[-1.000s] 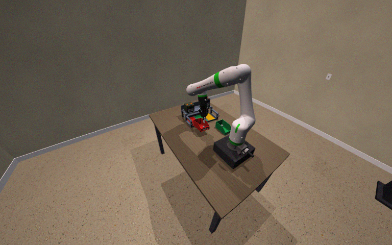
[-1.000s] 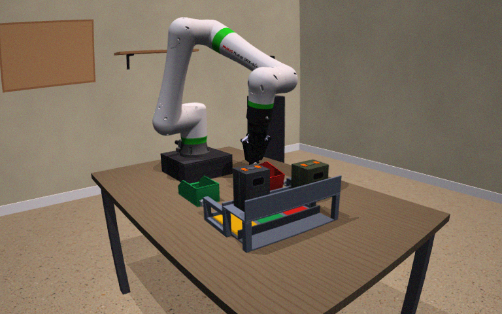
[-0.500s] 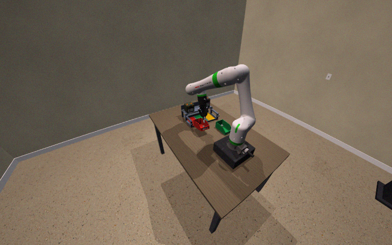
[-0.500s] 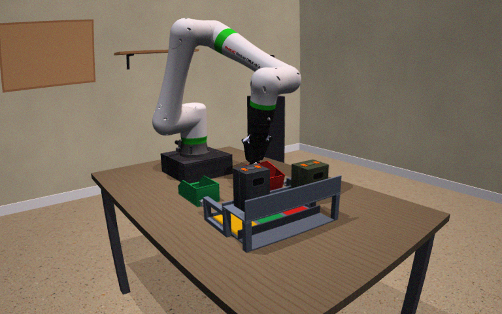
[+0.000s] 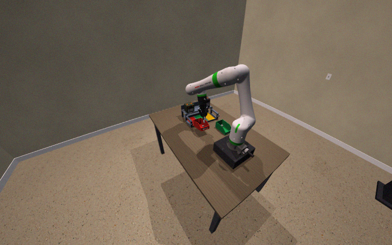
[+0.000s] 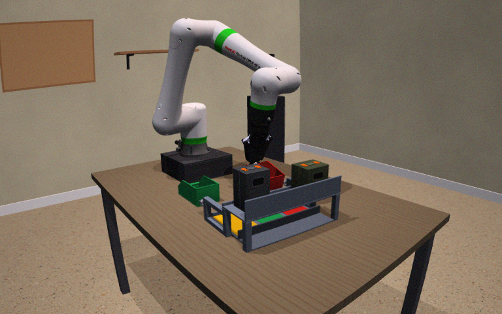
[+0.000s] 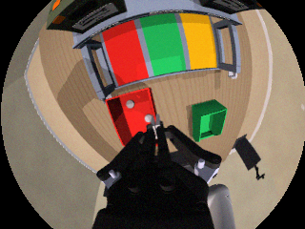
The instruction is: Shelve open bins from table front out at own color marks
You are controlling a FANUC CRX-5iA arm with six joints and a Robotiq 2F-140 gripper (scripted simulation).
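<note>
Right now my hand is 10 mm past the red bin, 50 mm to the right of it and 40 mm above it. The rest, counted from my hand: green bin 130 mm behind, 170 mm to the right, 80 mm below; then olive box 270 mm ahead, 30 mm to the left, 30 mm above; then black box 260 mm ahead, 200 mm to the right, 40 mm above.
</note>
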